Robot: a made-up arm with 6 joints.
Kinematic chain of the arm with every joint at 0, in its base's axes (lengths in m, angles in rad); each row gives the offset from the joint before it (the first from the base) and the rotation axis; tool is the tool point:
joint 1: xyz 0 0 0.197 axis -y
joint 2: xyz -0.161 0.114 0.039 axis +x
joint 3: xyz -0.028 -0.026 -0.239 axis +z
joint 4: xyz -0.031 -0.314 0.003 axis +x
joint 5: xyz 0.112 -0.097 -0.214 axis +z
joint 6: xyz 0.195 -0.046 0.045 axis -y
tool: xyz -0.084 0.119 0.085
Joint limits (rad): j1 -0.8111..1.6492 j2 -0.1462..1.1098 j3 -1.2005..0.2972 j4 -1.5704..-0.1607 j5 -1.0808..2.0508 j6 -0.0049..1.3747
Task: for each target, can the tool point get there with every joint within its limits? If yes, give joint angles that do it. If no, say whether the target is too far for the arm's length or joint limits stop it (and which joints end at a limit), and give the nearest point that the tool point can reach.
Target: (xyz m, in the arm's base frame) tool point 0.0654 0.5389 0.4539
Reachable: no: joint limits stop it (at a limit: joint 1, joint 2, joint 3, joint 4, joint 6) | nearest point 0.3537 0.2717 0.2942 | short by 0.424 m
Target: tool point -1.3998 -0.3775 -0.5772
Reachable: no: too far | nearest point -0.6839 -0.1367 -0.1813 | short by 0.853 m
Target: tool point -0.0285 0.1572 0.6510
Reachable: no: joint limits stop it (at a limit: joint 1, joint 2, joint 3, joint 4, joint 6) | nearest point 0.3109 0.0680 0.3527 | short by 0.461 m
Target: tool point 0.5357 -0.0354 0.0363
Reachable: yes | joints 1.2794 0.8030 0.0120 -0.9222 -0.4045 1.0545
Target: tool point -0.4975 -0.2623 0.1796
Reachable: yes | joints -0.6120 0.0389 -0.7562 -0.9079 0.6967 0.4375
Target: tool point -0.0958 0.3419 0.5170
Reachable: no: joint limits stop it (at a limit: joint 1, joint 2, joint 3, joint 4, joint 6) | nearest point -0.5038 0.3389 0.4004 | short by 0.424 m
